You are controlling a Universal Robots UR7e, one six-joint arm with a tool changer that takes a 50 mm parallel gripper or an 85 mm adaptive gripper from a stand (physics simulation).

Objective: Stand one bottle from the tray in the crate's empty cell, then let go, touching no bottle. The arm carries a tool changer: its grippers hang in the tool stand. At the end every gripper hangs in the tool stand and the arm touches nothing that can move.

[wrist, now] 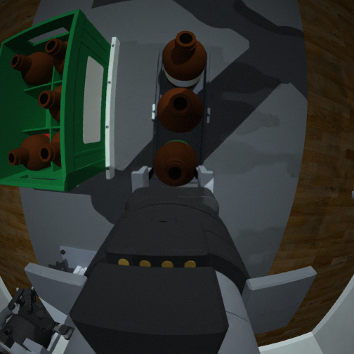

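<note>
A narrow tray (pixel 155 135) holds three brown bottles in a row: a far bottle (pixel 184 60) with a pale band, a middle bottle (pixel 180 111), and a near bottle (pixel 176 161) with a green edge showing. My gripper (pixel 173 175) is open, its fingers on either side of the near bottle's lower part in the view; whether they touch it I cannot tell. The green crate (pixel 75 100) at the left holds several brown bottles; its cell in the middle of the left column (pixel 30 111) is empty. Part of the crate's right column is hidden behind its wall.
A white rail (pixel 110 145) stands along the crate's right side, between crate and tray. Another gripper and parts of the tool stand show at the lower left (pixel 27 325). A metal plate (pixel 80 254) lies near them. Wooden floor shows at both sides.
</note>
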